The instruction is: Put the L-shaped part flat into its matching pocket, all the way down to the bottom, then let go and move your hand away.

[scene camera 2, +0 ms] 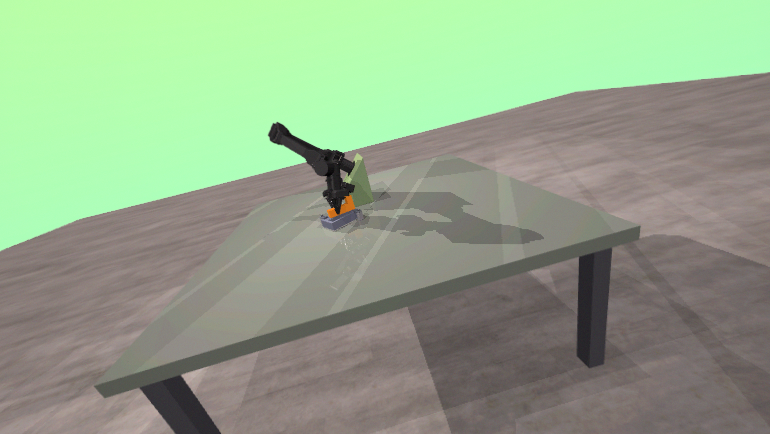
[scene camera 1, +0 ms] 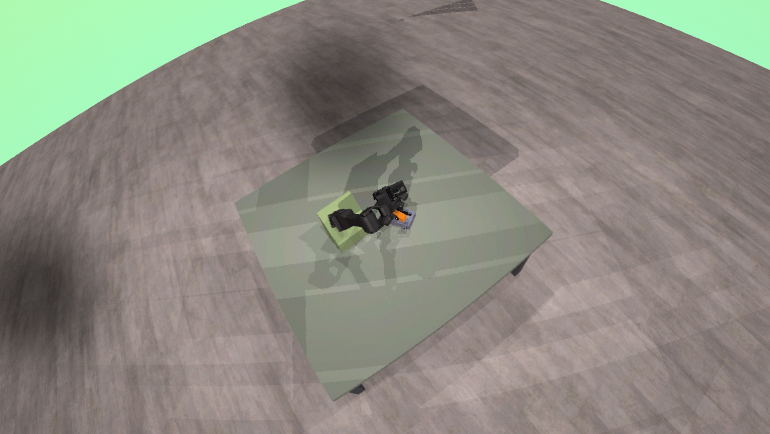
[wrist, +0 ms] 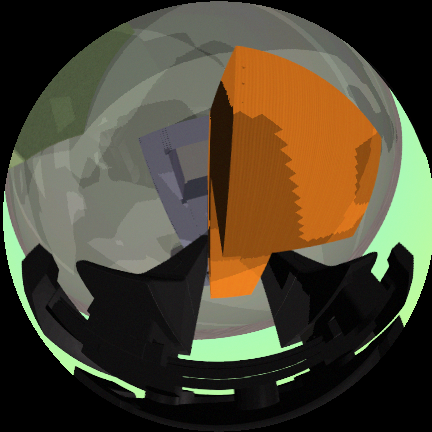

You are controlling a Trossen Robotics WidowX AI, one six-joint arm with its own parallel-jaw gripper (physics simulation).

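Places are measured from the arm's base along level axes (x down, y back, z left), in centimetres.
Where they show: gripper, fingertip midpoint: (scene camera 2: 337, 214) (scene camera 1: 399, 217); arm's base at its link origin: (scene camera 2: 351, 168) (scene camera 1: 336, 219).
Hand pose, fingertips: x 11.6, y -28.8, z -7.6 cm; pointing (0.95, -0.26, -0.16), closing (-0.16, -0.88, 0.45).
Things, the pixels of their centre, and the offset from my fingertips. Level surfaces: height alone.
- orange L-shaped part at the middle of its body: (wrist: 244, 246) (scene camera 2: 340, 206) (scene camera 1: 395, 212) dz +2.0, dx -2.7, dy +1.3 cm
- purple-grey pocket block at the middle of its body: (wrist: 239, 214) (scene camera 2: 341, 217) (scene camera 1: 399, 216) dz +1.4, dx +1.6, dy -0.4 cm
- grey-green table at its surface level: dx +4.0 cm
The orange L-shaped part (scene camera 1: 400, 216) (scene camera 2: 347, 205) (wrist: 260, 175) is between my fingers. It is tipped up rather than flat, with one broad arm rising toward the wrist camera. My gripper (scene camera 1: 402, 215) (scene camera 2: 338, 209) (wrist: 231, 241) is shut on it, low over the purple-grey pocket block (scene camera 1: 412, 219) (scene camera 2: 338, 221) (wrist: 195, 220). Part of the block's pocket shows at the left of the part in the wrist view; the rest is hidden behind the part and fingers. Whether the part's lower edge touches the block cannot be told.
A light green wedge-shaped block (scene camera 1: 326, 212) (scene camera 2: 362, 187) (wrist: 75, 85) stands close to the pocket block, partly under the arm in scene camera 1. Both stand on the grey-green table (scene camera 1: 431, 301) (scene camera 2: 431, 269). Shadows and faint reflections cross its top.
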